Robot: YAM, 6 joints.
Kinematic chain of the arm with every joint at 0, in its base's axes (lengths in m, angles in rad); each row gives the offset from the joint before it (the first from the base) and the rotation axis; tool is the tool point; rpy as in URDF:
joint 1: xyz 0 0 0.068 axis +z
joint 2: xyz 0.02 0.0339 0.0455 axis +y
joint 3: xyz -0.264 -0.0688 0 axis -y
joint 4: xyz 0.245 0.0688 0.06 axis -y
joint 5: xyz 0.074 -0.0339 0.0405 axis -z
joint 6: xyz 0.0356 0 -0.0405 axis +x
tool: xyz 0 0 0 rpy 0 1.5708 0
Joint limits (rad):
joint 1: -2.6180..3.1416
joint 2: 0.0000..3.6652
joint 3: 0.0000..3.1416
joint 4: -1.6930..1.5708
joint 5: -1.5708..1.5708
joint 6: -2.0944..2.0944
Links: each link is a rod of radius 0.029 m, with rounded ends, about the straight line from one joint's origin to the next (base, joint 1, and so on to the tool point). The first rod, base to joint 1, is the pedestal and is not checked.
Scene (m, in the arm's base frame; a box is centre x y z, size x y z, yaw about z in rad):
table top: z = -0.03
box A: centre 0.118 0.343 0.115 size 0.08 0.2 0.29 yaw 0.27
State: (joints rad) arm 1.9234 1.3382 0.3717 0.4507 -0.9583 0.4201
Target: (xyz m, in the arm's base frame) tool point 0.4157 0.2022 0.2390
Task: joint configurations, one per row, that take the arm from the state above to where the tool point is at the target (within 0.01 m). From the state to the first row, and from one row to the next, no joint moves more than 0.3 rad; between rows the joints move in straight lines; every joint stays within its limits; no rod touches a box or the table.
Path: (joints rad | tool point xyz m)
1: 1.6759 1.2736 0.4846 0.4820 -0.9874 0.5356 | -0.0555 0.2426 0.2060
2: 1.4283 1.2091 0.5974 0.5134 -1.0166 0.6510 | 0.0061 0.2556 0.2597
3: 1.1808 1.1445 0.7103 0.5447 -1.0457 0.7665 | 0.0664 0.2426 0.3154
4: 0.9332 1.0800 0.8232 0.5760 -1.0749 0.8820 | 0.1142 0.2068 0.3707
5: 0.8005 1.3117 0.9527 0.5743 -0.9851 0.7665 | 0.1837 0.2319 0.3588
6: 0.6677 1.5435 1.0823 0.5727 -0.8954 0.6510 | 0.2612 0.2414 0.3328
7: 0.5349 1.7752 1.2118 0.5710 -0.8057 0.5356 | 0.3409 0.2318 0.2926
8: 0.4022 2.0069 1.3414 0.5693 -0.7159 0.4201 | 0.4157 0.2022 0.2390

